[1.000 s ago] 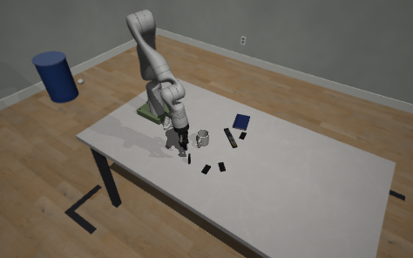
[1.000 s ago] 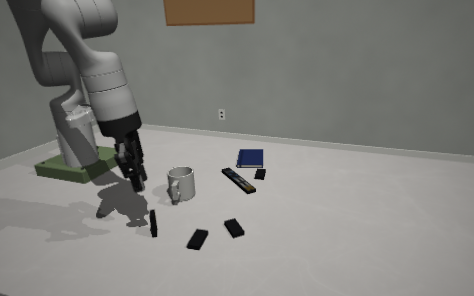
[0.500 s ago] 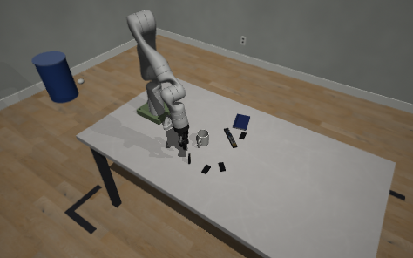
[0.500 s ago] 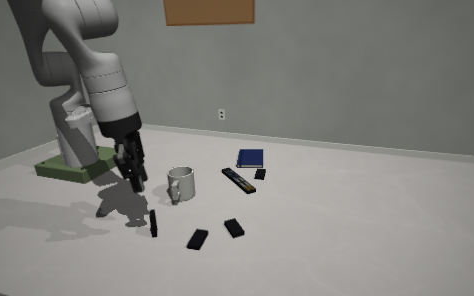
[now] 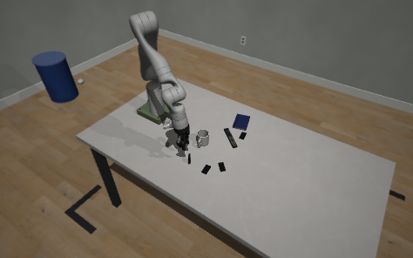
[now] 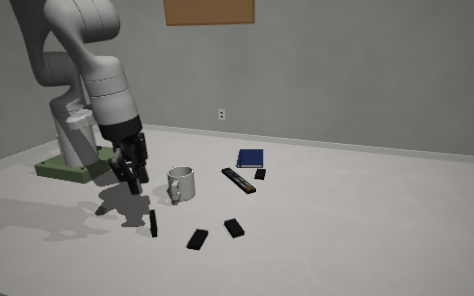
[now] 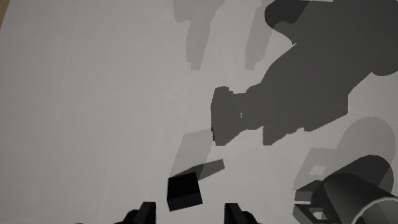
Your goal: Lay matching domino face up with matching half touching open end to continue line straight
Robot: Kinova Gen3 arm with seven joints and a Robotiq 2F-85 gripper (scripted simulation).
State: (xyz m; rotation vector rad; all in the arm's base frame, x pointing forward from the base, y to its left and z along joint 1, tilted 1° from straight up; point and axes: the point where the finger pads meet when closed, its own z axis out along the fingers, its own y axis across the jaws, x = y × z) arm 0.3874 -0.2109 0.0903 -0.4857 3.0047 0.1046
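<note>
Now: hand 110 mm above the domino, 20 mm short of it and 10 mm to the right of it. From my hand the other things lie so: blue book: 460 mm to the left, 130 mm below, 90 mm ahead; then white mug: 170 mm to the left, 100 mm below, 10 mm behind.
</note>
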